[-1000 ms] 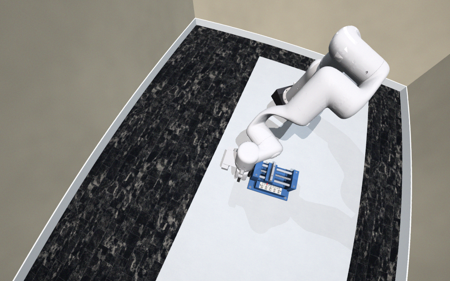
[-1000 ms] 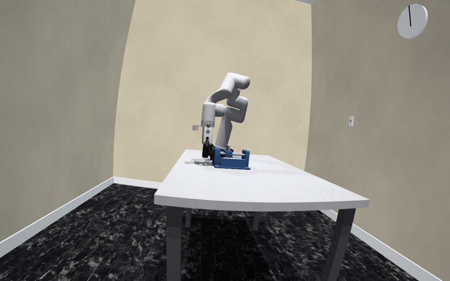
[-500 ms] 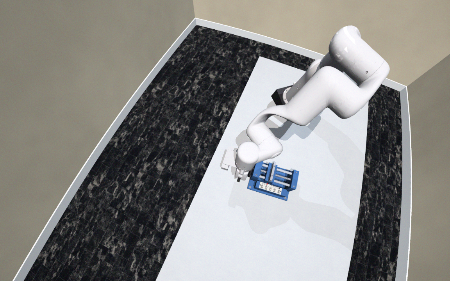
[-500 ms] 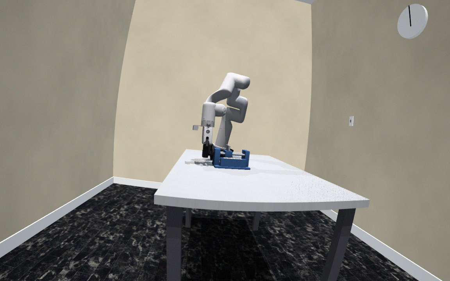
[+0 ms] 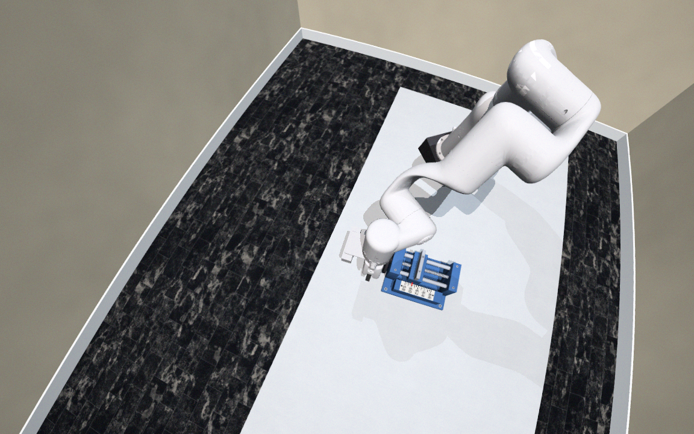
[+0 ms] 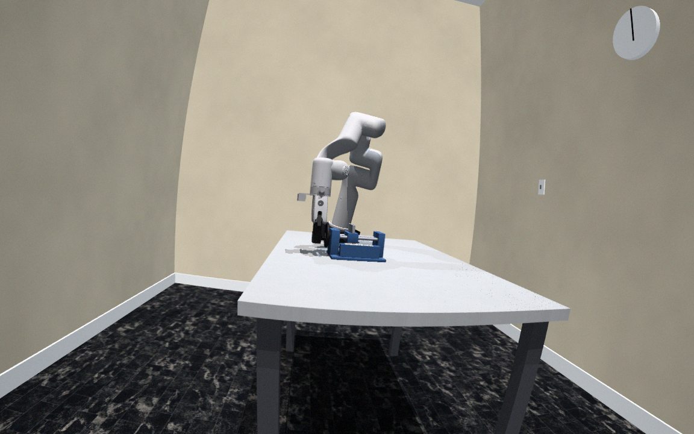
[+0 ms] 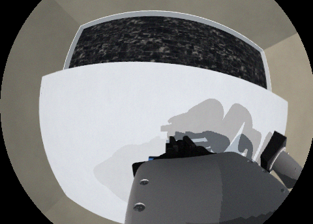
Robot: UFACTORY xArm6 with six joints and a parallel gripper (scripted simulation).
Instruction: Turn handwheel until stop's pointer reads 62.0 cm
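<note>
The handwheel lies 2 cm to the left of my hand and 1 cm behind it. Round my hand: stop: 13 cm to the left, 2 cm above, 1 cm behind.
</note>
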